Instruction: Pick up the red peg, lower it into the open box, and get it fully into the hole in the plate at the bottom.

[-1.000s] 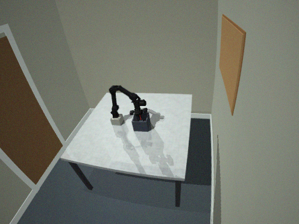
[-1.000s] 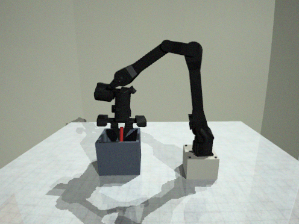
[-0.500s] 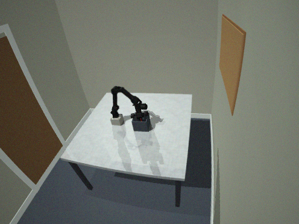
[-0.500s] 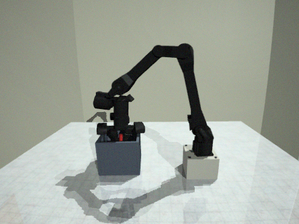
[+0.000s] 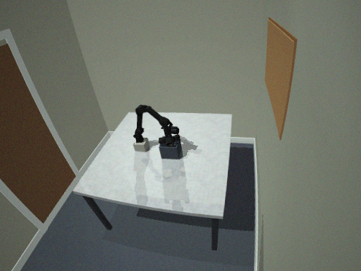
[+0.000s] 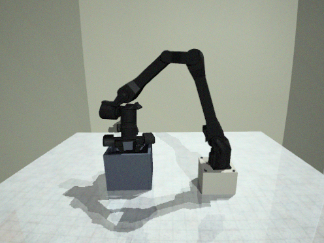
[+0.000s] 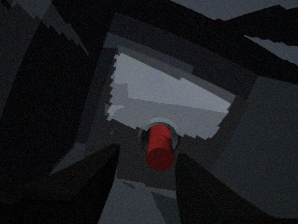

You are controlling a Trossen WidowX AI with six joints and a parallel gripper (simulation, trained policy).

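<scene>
Right now my gripper tip is 1 cm past the red peg and 3 cm above it.
</scene>
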